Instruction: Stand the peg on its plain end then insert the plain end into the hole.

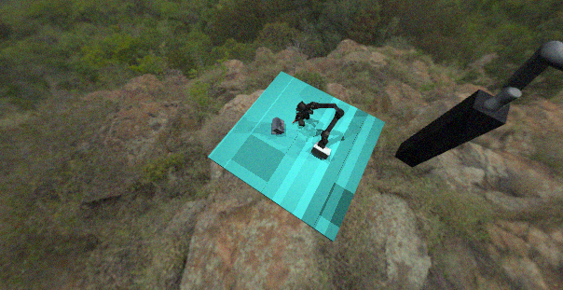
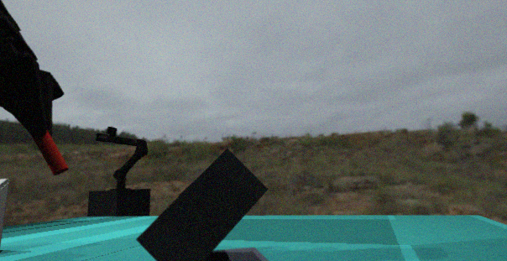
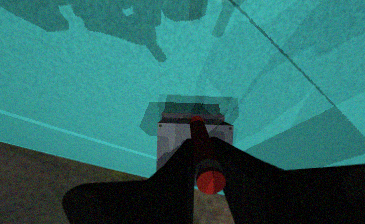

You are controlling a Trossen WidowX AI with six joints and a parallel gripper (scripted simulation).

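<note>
Now: gripper tip 120 mm short of the dark sloped panel, 110 mm to the right of it and 80 mm above it. Also, from my gripper tip: red peg (10 mm behind, 10 mm to the right, 10 mm above).
</note>
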